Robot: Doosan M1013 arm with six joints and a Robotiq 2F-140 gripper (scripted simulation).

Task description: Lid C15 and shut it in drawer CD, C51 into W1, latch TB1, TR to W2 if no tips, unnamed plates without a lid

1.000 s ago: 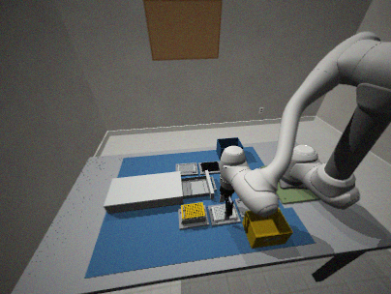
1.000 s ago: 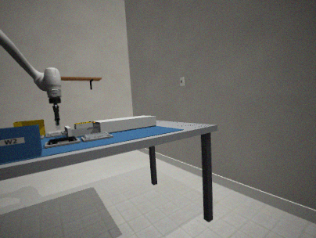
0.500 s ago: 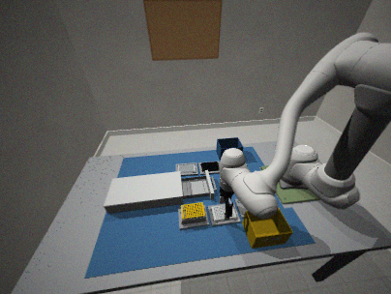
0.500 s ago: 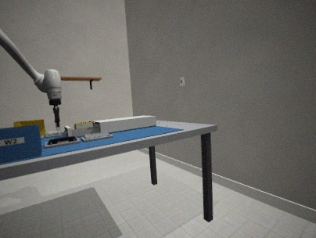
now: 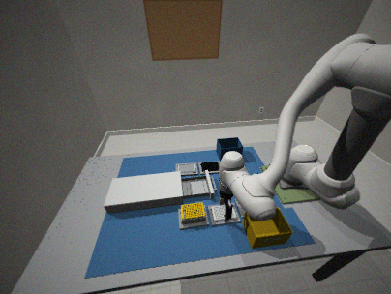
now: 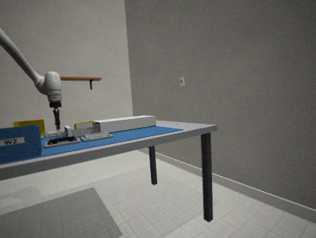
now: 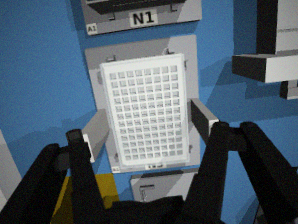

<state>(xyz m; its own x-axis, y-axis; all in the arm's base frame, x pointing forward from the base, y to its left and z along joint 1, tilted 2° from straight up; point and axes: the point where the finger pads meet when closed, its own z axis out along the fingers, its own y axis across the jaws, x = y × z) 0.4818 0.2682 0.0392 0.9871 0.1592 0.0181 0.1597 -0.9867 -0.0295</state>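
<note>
Now: hand 2 cm above the plate lid. Round my hand: grey nest N3: 3 cm below; N1 label: 10 cm ahead, 1 cm to the left, 3 cm below; white plate: 2 cm below.
</note>
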